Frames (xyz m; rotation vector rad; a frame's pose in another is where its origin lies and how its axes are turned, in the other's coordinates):
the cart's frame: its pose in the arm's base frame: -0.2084 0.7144 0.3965 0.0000 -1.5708 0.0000
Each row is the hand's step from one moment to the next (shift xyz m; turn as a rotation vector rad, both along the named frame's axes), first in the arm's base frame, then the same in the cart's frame.
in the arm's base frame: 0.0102 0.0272 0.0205 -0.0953 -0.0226 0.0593
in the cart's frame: 0.0205 0.0272 -0.0102 0.0593 -0.0226 0.0953
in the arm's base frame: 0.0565 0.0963 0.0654 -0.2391 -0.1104 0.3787
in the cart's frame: 0.0654 0.0963 -0.0565 0.3787 -0.1104 0.2391
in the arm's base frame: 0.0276 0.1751 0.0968 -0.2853 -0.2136 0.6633
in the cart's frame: 0.0968 0.1751 -0.0276 0.6633 -0.2136 0.2853
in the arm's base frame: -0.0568 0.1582 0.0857 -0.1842 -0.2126 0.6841
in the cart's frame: 0.0857 0.1582 0.0568 0.6841 -0.2126 0.1842
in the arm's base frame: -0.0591 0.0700 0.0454 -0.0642 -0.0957 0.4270
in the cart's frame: 0.0454 0.0700 0.0591 0.4270 -0.0957 0.0642
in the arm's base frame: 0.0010 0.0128 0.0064 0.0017 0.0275 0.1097
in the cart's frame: 0.0064 0.0128 -0.0010 0.1097 0.0275 -0.0017
